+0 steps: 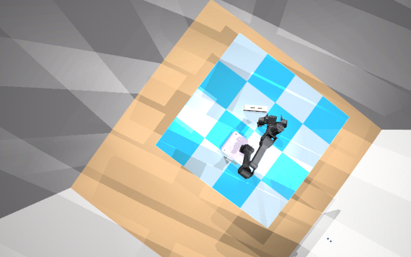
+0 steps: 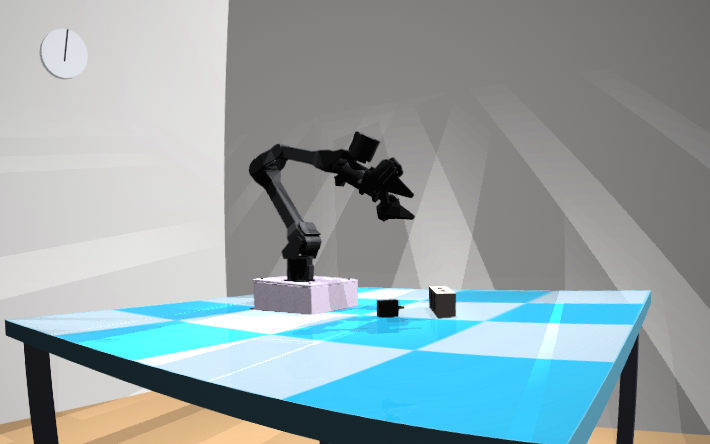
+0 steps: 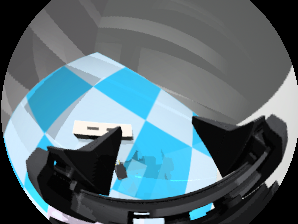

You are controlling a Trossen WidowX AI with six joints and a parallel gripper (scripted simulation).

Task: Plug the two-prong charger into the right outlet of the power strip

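The dark charger is 6 cm behind my gripper tip and 24 cm below it.
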